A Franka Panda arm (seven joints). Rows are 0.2 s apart.
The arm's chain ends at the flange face. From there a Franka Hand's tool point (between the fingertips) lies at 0.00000 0.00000 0.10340 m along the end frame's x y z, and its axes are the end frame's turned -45 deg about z.
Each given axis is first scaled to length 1.
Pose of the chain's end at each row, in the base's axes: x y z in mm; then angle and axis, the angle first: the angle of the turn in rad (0 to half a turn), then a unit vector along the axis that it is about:
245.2, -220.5, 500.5, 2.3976, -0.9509, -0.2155, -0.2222
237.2, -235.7, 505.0, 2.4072, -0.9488, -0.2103, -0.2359
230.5, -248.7, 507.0, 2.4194, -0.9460, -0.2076, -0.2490
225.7, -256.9, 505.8, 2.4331, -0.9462, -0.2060, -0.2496
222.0, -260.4, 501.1, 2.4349, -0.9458, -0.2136, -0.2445
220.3, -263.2, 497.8, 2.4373, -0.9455, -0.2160, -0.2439
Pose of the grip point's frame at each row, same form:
268.0, -145.3, 433.3, 2.6226, -0.7673, -0.5426, -0.3418
262.9, -161.0, 438.3, 2.6416, -0.7668, -0.5369, -0.3517
258.9, -174.7, 440.6, 2.6625, -0.7651, -0.5333, -0.3607
254.8, -183.9, 438.6, 2.6756, -0.7667, -0.5325, -0.3587
249.8, -187.4, 433.3, 2.6735, -0.7640, -0.5395, -0.3540
247.9, -190.3, 429.8, 2.6753, -0.7629, -0.5416, -0.3530

